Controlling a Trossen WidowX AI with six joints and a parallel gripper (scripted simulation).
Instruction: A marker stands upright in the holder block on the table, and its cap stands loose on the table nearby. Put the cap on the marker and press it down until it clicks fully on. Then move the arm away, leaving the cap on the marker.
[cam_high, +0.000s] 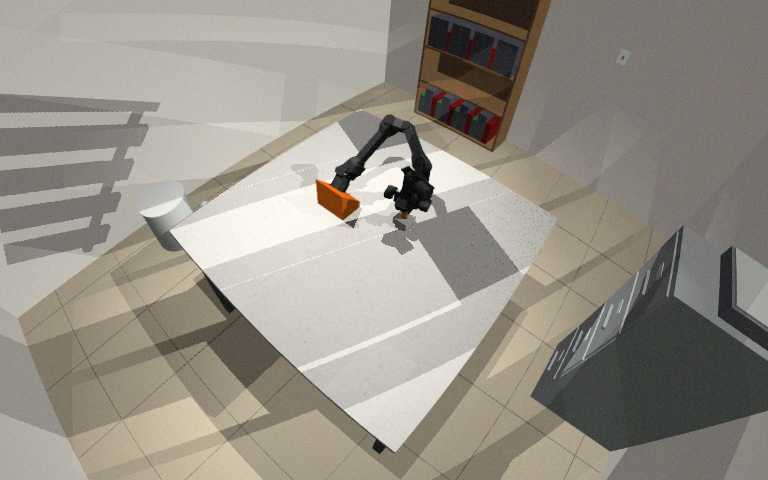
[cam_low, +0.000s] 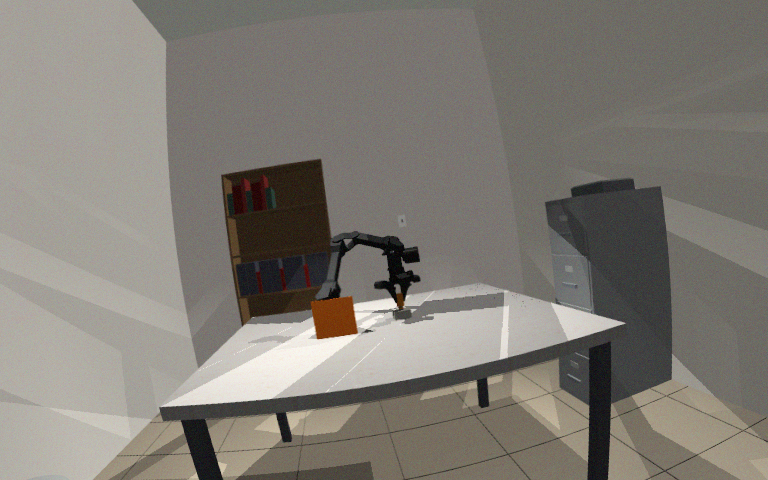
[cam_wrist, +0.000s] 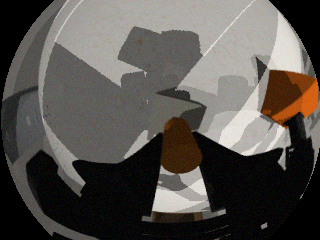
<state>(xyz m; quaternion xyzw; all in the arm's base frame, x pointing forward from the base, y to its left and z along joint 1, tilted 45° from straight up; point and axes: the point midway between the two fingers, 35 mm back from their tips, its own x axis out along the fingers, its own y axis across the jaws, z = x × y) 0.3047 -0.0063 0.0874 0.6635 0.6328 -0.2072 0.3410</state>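
My gripper tip is now 1 cm below the orange cap. The rest, counted from my gripper tip: pale holder block: 5 cm below.
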